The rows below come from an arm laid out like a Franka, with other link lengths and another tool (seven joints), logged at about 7 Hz.
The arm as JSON. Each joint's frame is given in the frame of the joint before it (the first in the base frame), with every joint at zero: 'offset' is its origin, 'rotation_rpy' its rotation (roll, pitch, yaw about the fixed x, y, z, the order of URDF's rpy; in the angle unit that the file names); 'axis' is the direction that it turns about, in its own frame. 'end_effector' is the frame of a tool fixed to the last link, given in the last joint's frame.
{
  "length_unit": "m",
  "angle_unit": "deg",
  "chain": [
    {
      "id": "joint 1",
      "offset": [
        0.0,
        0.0,
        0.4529
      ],
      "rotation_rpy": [
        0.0,
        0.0,
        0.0
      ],
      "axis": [
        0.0,
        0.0,
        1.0
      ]
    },
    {
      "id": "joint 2",
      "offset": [
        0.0,
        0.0,
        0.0
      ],
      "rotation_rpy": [
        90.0,
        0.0,
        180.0
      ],
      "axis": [
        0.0,
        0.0,
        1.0
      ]
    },
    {
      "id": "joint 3",
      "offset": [
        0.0,
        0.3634,
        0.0
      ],
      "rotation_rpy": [
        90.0,
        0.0,
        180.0
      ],
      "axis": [
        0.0,
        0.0,
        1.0
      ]
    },
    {
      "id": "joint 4",
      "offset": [
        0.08,
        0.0,
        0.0
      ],
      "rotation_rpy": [
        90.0,
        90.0,
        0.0
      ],
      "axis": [
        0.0,
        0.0,
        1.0
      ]
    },
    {
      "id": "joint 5",
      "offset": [
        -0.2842,
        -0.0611,
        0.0
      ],
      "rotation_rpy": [
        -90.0,
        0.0,
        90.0
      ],
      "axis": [
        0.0,
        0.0,
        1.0
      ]
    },
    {
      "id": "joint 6",
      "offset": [
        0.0,
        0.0,
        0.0
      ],
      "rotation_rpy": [
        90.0,
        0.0,
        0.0
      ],
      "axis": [
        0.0,
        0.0,
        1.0
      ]
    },
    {
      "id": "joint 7",
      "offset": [
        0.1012,
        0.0,
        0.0
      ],
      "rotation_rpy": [
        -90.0,
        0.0,
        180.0
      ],
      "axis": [
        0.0,
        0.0,
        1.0
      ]
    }
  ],
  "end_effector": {
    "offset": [
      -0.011,
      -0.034,
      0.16
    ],
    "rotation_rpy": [
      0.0,
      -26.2,
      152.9
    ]
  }
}
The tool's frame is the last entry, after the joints.
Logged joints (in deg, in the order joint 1, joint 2, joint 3, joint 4, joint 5, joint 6, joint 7), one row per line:
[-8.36 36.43 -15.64 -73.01 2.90 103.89 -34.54]
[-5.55 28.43 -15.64 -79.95 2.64 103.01 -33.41]
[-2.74 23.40 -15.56 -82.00 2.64 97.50 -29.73]
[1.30 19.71 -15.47 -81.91 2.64 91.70 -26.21]
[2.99 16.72 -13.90 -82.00 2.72 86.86 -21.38]
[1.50 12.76 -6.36 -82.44 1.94 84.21 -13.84]
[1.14 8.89 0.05 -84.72 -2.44 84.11 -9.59]
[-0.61 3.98 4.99 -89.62 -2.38 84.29 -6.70]
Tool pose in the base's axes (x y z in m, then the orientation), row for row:
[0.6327 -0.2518 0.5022 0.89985 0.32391 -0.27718 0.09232]
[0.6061 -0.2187 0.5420 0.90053 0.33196 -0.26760 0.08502]
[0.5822 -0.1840 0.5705 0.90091 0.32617 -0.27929 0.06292]
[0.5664 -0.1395 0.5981 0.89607 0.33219 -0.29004 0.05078]
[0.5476 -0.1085 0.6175 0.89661 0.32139 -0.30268 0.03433]
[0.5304 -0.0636 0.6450 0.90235 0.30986 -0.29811 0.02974]
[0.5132 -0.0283 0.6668 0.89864 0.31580 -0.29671 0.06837]
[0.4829 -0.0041 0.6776 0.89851 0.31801 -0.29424 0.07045]
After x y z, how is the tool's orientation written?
As a quaternion, x y z w.
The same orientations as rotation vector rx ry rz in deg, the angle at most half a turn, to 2 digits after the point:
[153.09 55.11 -47.16]
[153.87 56.72 -45.72]
[155.97 56.47 -48.35]
[156.28 57.94 -50.58]
[157.96 56.62 -53.32]
[159.42 54.74 -52.67]
[155.07 54.50 -51.20]
[154.86 54.81 -50.71]

